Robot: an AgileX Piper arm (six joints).
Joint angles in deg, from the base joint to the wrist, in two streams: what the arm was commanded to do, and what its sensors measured. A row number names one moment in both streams.
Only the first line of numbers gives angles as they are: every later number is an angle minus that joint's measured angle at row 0.
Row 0, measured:
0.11 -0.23 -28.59 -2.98 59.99 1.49
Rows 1 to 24, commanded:
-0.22 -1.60 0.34 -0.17 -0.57 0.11
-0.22 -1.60 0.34 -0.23 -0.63 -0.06
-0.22 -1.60 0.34 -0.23 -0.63 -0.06
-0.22 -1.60 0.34 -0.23 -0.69 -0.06
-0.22 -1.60 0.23 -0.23 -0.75 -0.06
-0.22 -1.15 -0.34 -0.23 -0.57 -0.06
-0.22 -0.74 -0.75 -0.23 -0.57 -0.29
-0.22 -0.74 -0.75 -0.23 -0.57 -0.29
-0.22 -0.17 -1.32 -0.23 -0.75 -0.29
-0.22 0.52 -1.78 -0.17 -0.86 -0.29
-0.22 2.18 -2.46 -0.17 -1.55 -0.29
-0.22 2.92 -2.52 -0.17 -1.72 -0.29
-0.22 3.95 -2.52 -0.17 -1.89 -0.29
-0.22 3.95 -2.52 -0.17 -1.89 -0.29
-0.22 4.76 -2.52 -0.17 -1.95 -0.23
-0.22 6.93 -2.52 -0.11 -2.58 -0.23
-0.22 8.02 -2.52 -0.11 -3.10 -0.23
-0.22 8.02 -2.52 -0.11 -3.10 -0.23
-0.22 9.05 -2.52 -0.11 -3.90 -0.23
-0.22 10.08 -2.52 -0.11 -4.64 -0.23
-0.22 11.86 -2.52 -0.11 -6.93 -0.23
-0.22 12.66 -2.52 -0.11 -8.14 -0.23
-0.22 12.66 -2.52 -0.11 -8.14 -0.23
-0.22 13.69 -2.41 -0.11 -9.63 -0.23
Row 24, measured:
0.00 11.46 -2.18 0.00 -5.56 -0.06
